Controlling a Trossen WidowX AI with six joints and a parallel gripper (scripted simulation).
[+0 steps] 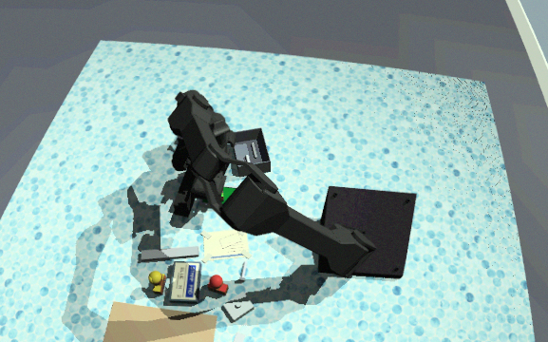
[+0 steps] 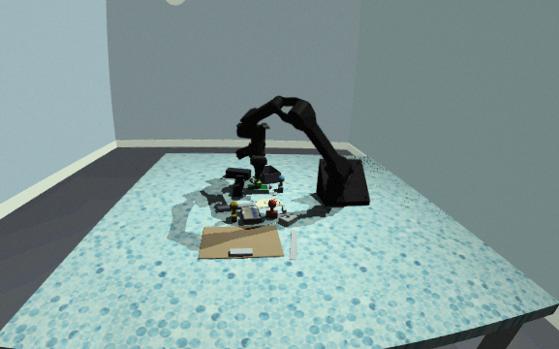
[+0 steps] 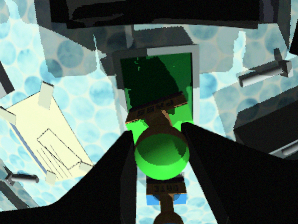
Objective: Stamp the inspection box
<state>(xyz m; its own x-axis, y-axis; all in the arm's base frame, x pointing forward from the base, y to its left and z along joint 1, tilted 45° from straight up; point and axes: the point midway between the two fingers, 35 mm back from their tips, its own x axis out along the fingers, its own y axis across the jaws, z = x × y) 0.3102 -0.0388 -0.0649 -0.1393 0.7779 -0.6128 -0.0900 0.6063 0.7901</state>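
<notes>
The green ink pad lies 50 mm below my gripper tip. From my gripper tip the other things lie so: green-knobbed stamp (20 mm below); then beige card (50 mm behind, 110 mm to the left, 60 mm below); then blue-knobbed stamp (100 mm behind, 10 mm to the right, 40 mm below).
</notes>
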